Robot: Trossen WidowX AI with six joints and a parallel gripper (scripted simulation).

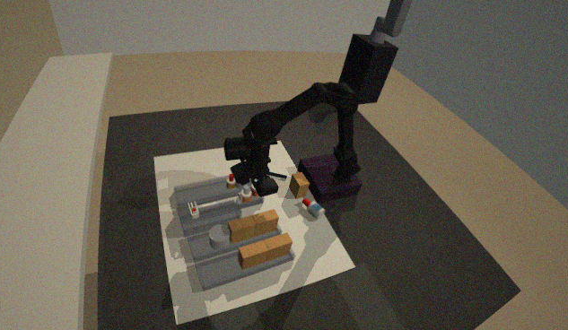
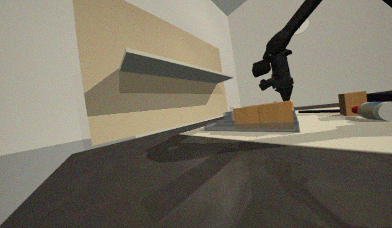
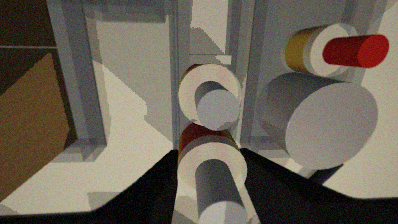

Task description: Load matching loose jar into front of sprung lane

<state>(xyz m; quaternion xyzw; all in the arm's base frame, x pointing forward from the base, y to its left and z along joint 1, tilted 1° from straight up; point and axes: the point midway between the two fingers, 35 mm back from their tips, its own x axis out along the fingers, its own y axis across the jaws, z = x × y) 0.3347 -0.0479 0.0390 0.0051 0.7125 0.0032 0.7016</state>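
The black stick lies 10 cm to the right of my gripper tip, 10 cm behind it and 5 cm below it. Also, from my gripper tip: white pusher rod: 14 cm ahead, 3 cm to the left, 1 cm below.
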